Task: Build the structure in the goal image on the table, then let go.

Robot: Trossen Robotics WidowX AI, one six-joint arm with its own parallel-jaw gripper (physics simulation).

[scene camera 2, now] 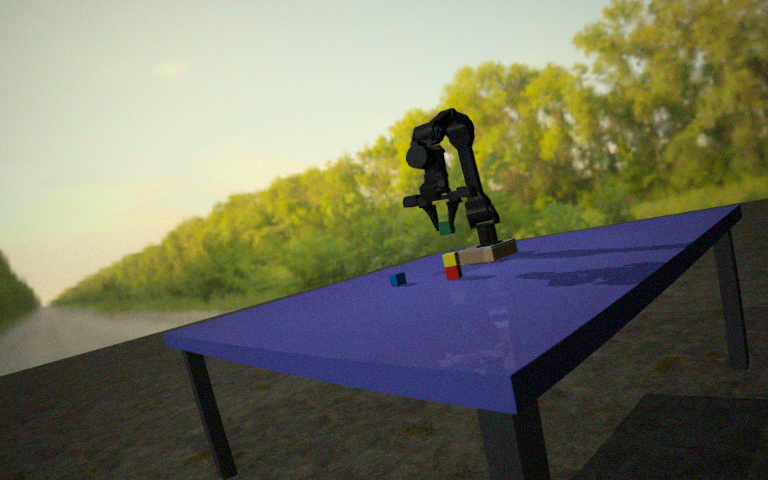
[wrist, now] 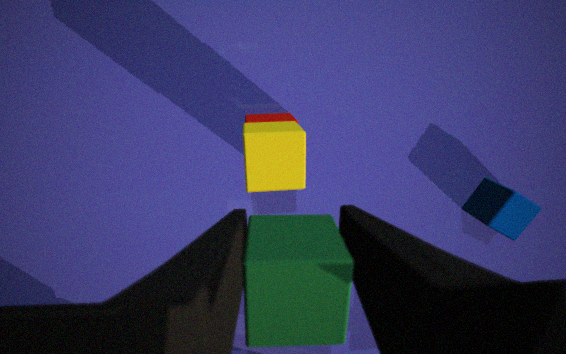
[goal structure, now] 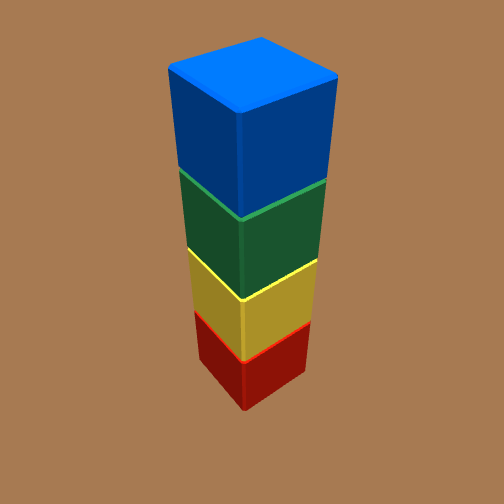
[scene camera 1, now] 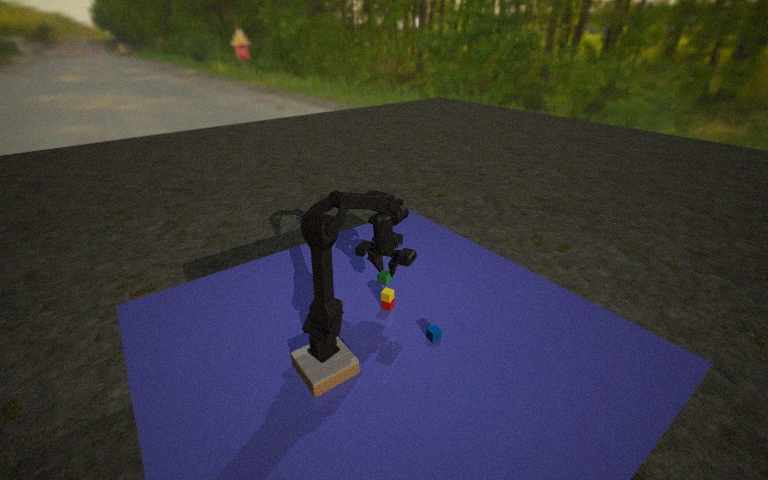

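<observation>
My gripper point(scene camera 1: 385, 273) point(scene camera 2: 445, 229) point(wrist: 293, 219) is shut on a green cube point(scene camera 1: 384, 277) point(scene camera 2: 445, 228) point(wrist: 299, 300) and holds it in the air, above the height of the stack. A yellow cube point(scene camera 1: 387, 294) point(scene camera 2: 450, 259) point(wrist: 275, 161) sits on top of a red cube point(scene camera 1: 387, 305) point(scene camera 2: 453, 272) point(wrist: 270, 118), which stands on the table point(scene camera 1: 509, 396) point(scene camera 2: 351, 322) point(wrist: 125, 200). The green cube is apart from the yellow one. In the wrist view the yellow cube hides most of the red cube.
A blue cube point(scene camera 1: 433, 333) point(scene camera 2: 398, 279) point(wrist: 501, 209) lies on the table apart from the stack, to the right in the wrist view and turned at an angle. The arm's wooden base block point(scene camera 1: 334, 380) point(scene camera 2: 504, 249) stands on the table near the stack. Arm shadows fall across the table.
</observation>
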